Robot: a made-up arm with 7 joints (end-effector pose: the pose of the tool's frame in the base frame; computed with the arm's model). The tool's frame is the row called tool. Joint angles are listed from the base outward.
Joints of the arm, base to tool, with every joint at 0 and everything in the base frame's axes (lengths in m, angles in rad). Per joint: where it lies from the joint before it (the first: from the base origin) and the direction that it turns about. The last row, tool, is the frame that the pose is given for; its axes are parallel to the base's.
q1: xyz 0.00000 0.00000 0.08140 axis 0 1 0
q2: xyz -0.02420 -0.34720 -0.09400 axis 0 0 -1
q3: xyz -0.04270 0.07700 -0.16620 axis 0 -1 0
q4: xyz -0.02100 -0.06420 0.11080 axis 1 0 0
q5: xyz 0.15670 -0.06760 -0.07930 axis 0 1 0
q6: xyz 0.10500 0.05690 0.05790 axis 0 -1 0
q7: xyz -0.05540 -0.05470 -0.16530 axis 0 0 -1
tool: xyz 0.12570 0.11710 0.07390
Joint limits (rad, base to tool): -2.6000..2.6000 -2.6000..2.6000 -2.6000..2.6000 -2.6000..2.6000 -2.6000..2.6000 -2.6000..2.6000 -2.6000..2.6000
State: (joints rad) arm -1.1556 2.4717 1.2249 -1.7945 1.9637 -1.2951 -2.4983
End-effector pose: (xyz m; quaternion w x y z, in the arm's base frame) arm -0.1580 -0.1939 0.1611 0.1099 -0.2807 0.7841 0.5424
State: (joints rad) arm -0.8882 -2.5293 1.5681 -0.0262 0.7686 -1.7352 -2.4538
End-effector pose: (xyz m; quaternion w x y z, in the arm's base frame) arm 0.0441 -0.4425 0.3253 0.4414 0.2461 -0.7093 -0.4914
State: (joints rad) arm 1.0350 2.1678 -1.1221 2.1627 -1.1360 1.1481 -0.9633
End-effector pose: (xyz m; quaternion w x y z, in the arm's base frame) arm -0.4606 -0.4877 0.0576 0.2062 0.6916 -0.0150 0.6921
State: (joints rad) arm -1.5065 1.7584 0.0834 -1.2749 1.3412 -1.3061 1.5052
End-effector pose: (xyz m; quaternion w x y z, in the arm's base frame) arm -0.0109 -0.3645 -0.1049 0.0988 0.1151 0.9759 -0.1566
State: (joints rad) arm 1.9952 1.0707 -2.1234 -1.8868 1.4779 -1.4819 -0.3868
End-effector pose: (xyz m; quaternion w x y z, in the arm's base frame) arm -0.3304 -0.3203 0.4014 0.9290 0.3033 0.0748 -0.1984
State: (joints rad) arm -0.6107 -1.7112 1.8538 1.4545 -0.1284 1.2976 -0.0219
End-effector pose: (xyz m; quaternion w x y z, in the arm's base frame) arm 0.0288 -0.6396 0.1158 0.1371 -0.9272 -0.0337 -0.3469
